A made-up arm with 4 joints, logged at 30 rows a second.
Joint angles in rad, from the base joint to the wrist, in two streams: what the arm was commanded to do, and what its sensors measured. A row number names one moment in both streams.
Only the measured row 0 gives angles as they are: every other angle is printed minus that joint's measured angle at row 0.
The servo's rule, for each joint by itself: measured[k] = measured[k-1] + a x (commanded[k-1-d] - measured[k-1]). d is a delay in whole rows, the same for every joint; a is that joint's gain. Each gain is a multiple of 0.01, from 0.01 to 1. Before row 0 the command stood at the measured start. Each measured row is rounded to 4 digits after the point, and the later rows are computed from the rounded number. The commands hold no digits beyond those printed.
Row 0, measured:
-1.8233, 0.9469, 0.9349, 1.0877
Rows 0 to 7, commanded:
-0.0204, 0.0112, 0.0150, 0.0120
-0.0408, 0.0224, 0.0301, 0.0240
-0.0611, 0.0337, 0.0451, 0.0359
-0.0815, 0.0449, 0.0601, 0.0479
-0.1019, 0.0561, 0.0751, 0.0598
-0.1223, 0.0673, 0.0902, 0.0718
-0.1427, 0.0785, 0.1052, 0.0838
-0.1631, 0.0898, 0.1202, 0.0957
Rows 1 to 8, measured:
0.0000, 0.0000, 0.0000, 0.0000
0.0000, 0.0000, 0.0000, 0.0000
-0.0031, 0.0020, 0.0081, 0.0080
-0.0088, 0.0057, 0.0200, 0.0187
-0.0166, 0.0107, 0.0336, 0.0302
-0.0263, 0.0169, 0.0479, 0.0421
-0.0376, 0.0240, 0.0626, 0.0540
-0.0503, 0.0318, 0.0775, 0.0659
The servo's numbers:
d 2
a 0.15 0.18 0.54 0.67

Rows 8 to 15, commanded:
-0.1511, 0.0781, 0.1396, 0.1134
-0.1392, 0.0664, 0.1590, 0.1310
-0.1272, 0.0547, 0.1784, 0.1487
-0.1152, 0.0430, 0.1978, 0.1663
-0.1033, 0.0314, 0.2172, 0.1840
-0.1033, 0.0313, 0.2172, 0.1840
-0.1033, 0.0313, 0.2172, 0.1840
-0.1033, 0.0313, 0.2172, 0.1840
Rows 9 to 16, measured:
-0.0642, 0.0402, 0.0925, 0.0779
-0.0790, 0.0491, 0.1075, 0.0898
-0.0898, 0.0543, 0.1248, 0.1056
-0.0972, 0.0565, 0.1433, 0.1226
-0.1017, 0.0562, 0.1623, 0.1401
-0.1037, 0.0538, 0.1815, 0.1577
-0.1036, 0.0498, 0.2008, 0.1753
-0.1036, 0.0465, 0.2097, 0.1811

